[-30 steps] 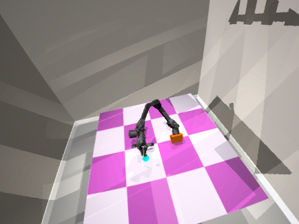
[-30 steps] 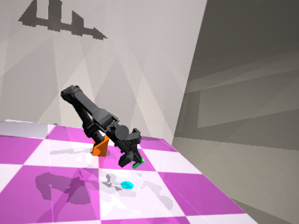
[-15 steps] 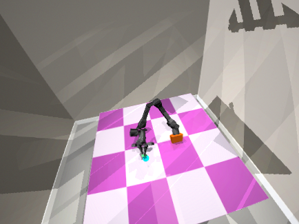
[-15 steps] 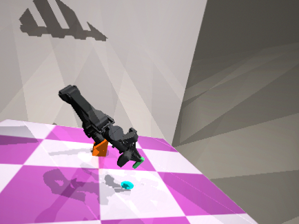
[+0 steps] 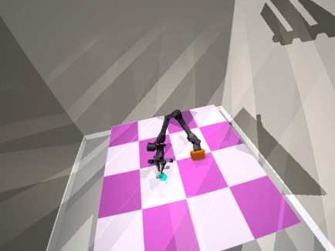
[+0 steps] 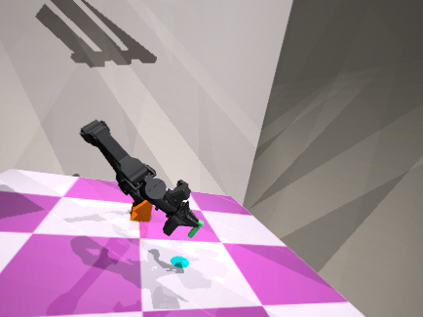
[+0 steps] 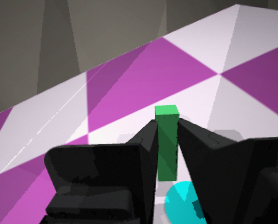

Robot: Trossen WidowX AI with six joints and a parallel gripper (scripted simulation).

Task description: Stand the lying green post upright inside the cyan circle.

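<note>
Right now the cyan circle is 130 mm below my gripper tip, 30 mm to the right of it and 10 mm behind it. Also, from my gripper tip: green post 20 mm below, 10 mm to the right, 10 mm behind.
</note>
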